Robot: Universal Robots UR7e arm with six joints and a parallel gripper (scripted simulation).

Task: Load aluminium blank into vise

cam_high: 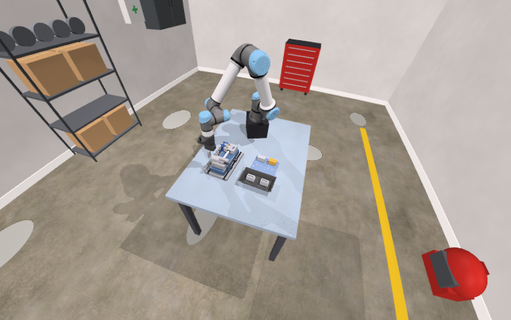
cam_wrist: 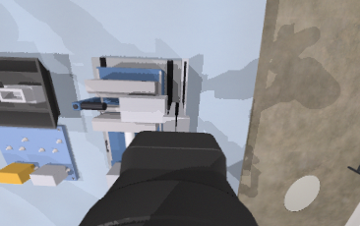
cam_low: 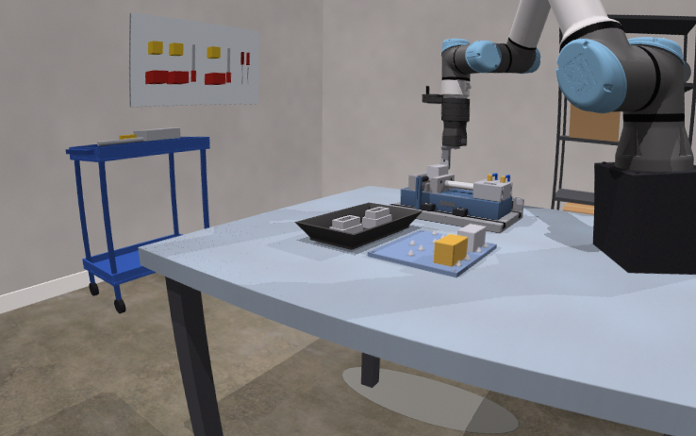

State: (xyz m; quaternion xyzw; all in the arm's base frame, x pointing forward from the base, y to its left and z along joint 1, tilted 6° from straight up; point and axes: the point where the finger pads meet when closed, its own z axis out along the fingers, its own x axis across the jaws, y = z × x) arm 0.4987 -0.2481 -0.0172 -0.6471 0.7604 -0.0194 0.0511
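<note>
Now: the vise 9 cm to the left of my hand, 8 cm below it and 6 cm behind it. From my hand the other things lie so: brass blank: 45 cm to the left, 15 cm behind, 10 cm below.
</note>
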